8 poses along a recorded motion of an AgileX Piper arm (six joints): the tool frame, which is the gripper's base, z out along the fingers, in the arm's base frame.
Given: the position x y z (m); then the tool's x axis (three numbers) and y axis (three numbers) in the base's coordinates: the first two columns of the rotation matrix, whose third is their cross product.
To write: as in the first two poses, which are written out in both.
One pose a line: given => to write
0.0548 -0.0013 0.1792 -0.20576 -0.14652 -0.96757 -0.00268 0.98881 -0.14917 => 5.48 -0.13 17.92 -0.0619 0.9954 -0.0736 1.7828
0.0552 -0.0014 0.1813 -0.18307 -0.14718 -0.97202 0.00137 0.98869 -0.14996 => 5.52 -0.14 18.13 -0.0617 0.9952 -0.0756 1.7595
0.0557 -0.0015 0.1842 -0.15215 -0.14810 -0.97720 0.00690 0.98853 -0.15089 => 5.57 -0.15 18.42 -0.0614 0.9950 -0.0785 1.7279
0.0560 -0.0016 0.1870 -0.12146 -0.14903 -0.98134 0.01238 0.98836 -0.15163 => 5.60 -0.16 18.70 -0.0610 0.9948 -0.0814 1.6968
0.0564 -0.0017 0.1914 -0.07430 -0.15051 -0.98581 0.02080 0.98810 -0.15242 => 5.64 -0.17 19.14 -0.0605 0.9945 -0.0859 1.6491
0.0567 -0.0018 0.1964 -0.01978 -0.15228 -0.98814 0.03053 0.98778 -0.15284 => 5.67 -0.18 19.64 -0.0598 0.9940 -0.0914 1.5942
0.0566 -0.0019 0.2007 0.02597 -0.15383 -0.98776 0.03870 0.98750 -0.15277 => 5.66 -0.19 20.07 -0.0593 0.9936 -0.0963 1.5483
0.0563 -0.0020 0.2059 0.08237 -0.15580 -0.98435 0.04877 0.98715 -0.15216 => 5.63 -0.20 20.59 -0.0585 0.9930 -0.1026 1.4915
